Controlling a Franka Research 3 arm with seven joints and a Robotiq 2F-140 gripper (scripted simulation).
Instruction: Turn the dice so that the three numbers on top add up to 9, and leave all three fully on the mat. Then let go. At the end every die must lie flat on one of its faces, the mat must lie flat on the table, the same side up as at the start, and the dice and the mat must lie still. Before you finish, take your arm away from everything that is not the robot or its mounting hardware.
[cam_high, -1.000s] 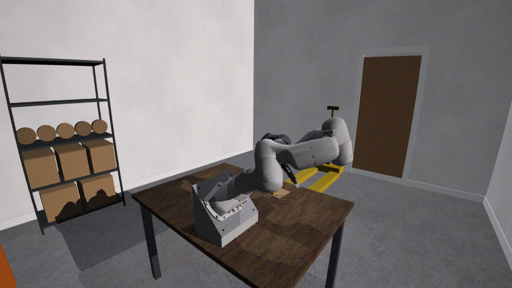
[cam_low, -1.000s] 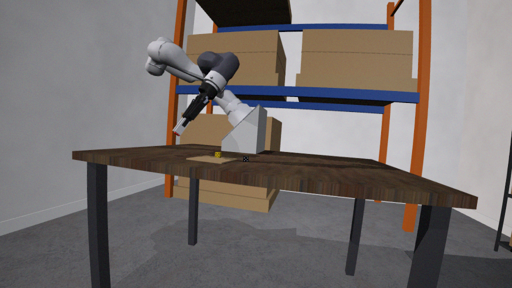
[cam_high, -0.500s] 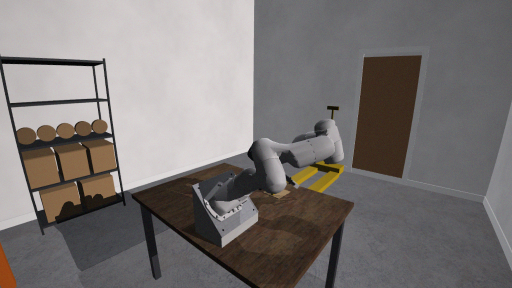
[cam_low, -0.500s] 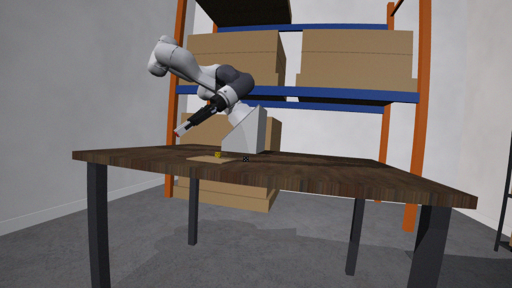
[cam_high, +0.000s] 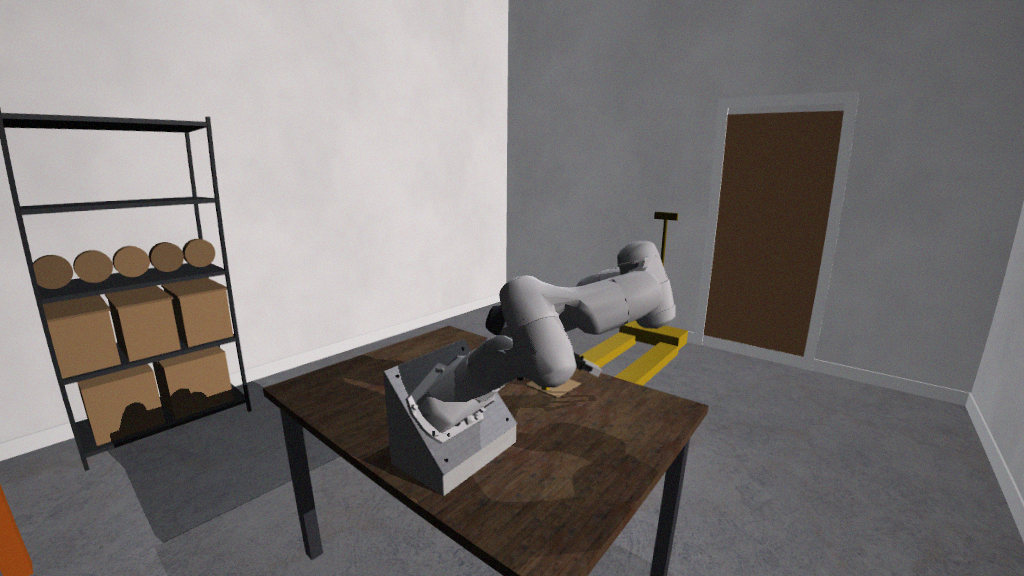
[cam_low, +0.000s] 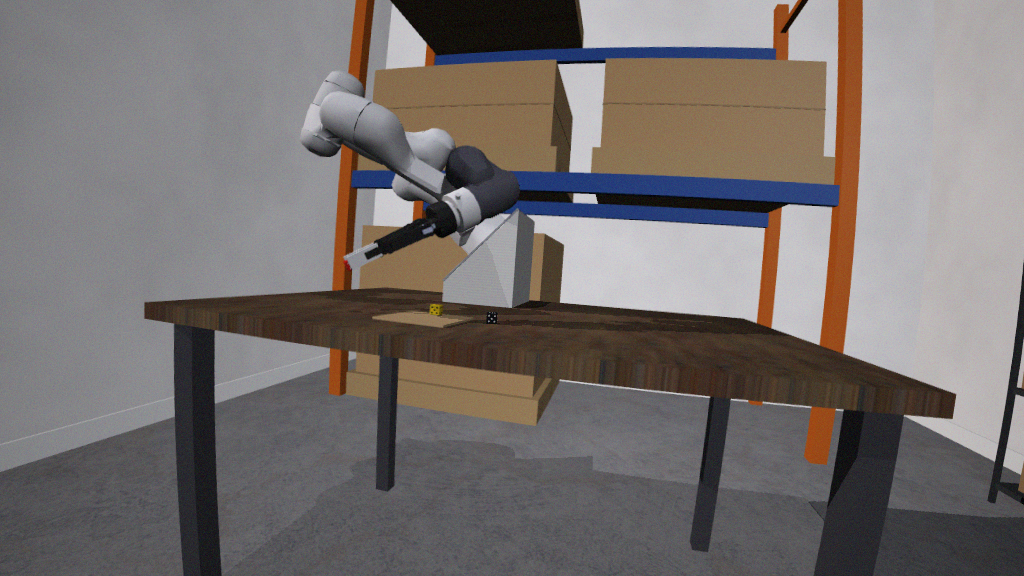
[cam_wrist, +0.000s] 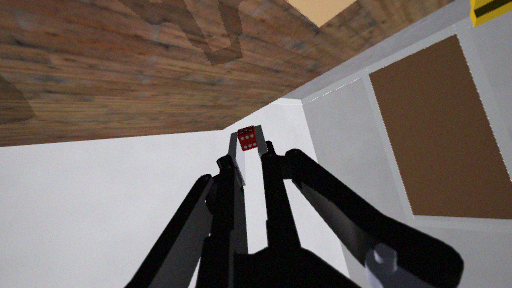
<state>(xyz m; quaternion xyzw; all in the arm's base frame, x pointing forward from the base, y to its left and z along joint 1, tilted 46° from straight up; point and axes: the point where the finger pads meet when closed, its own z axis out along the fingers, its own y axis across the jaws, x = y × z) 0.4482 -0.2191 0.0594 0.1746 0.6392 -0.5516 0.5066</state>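
Right now my hand is 150 mm to the right of the yellow die, 100 mm above it and 30 mm past it. Round my hand: red die (20 mm to the right, 20 mm below, 10 mm ahead); black die (260 mm to the left, 100 mm below); tan mat (140 mm to the left, 110 mm below, 20 mm ahead).
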